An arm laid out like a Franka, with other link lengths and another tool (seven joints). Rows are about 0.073 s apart.
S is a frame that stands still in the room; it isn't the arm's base.
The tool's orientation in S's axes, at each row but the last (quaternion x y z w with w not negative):
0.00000, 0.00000, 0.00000, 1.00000
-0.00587, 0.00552, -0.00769, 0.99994
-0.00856, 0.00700, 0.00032, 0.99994
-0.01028, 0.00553, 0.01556, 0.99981
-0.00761, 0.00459, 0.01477, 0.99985
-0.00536, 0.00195, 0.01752, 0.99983
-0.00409, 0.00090, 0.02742, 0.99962
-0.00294, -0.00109, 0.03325, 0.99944
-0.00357, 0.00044, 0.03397, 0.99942
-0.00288, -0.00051, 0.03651, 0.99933
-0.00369, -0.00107, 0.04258, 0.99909
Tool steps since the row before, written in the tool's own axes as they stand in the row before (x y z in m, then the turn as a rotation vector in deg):
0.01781, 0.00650, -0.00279, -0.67, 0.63, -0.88
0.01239, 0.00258, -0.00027, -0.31, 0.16, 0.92
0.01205, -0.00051, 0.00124, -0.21, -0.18, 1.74
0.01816, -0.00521, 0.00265, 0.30, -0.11, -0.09
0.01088, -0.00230, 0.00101, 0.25, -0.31, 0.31
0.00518, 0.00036, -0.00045, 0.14, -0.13, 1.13
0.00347, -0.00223, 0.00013, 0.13, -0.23, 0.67
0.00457, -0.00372, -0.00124, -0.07, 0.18, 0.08
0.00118, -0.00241, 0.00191, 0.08, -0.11, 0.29
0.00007, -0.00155, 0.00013, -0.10, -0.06, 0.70
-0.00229, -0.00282, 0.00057, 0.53, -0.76, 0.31
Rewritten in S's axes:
0.01781, 0.00650, -0.00279, -0.67, 0.63, -0.88
0.01242, 0.00239, -0.00044, -0.30, 0.18, 0.92
0.01207, -0.00048, 0.00108, -0.19, -0.15, 1.75
0.01834, -0.00459, 0.00255, 0.30, -0.10, -0.09
0.01095, -0.00196, 0.00094, 0.26, -0.30, 0.31
0.00516, 0.00054, -0.00047, 0.15, -0.11, 1.13
0.00359, -0.00204, 0.00014, 0.14, -0.22, 0.67
0.00481, -0.00342, -0.00121, -0.08, 0.18, 0.08
0.00134, -0.00231, 0.00193, 0.09, -0.10, 0.29
0.00018, -0.00154, 0.00014, -0.10, -0.06, 0.70
-0.00204, -0.00300, 0.00059, 0.59, -0.71, 0.32

